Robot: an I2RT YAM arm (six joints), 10 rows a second.
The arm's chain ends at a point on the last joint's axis. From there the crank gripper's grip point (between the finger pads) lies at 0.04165 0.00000 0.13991 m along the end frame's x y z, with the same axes.
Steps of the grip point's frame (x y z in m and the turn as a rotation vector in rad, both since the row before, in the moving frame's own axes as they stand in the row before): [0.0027, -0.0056, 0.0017, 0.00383, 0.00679, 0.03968]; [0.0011, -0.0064, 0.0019, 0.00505, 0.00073, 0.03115]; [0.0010, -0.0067, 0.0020, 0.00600, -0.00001, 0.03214]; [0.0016, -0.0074, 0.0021, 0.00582, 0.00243, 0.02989]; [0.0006, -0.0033, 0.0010, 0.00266, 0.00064, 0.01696]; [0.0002, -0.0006, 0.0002, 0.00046, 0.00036, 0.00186]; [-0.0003, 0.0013, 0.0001, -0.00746, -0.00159, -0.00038]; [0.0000, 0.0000, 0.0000, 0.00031, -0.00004, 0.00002]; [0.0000, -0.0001, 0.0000, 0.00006, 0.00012, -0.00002]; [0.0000, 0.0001, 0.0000, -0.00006, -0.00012, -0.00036]
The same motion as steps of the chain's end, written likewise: [0.0018, -0.0067, 0.0020, 0.00383, 0.00679, 0.03968]; [0.0010, -0.0070, 0.0019, 0.00505, 0.00073, 0.03115]; [0.0010, -0.0072, 0.0020, 0.00600, -0.00001, 0.03214]; [0.0013, -0.0078, 0.0022, 0.00582, 0.00243, 0.02989]; [0.0005, -0.0036, 0.0010, 0.00266, 0.00064, 0.01696]; [0.0001, -0.0006, 0.0002, 0.00046, 0.00036, 0.00186]; [-0.0001, 0.0003, 0.0000, -0.00746, -0.00159, -0.00038]; [0.0000, 0.0000, 0.0000, 0.00031, -0.00004, 0.00002]; [0.0000, -0.0001, 0.0000, 0.00006, 0.00012, -0.00002]; [0.0000, 0.0001, 0.0000, -0.00006, -0.00012, -0.00036]
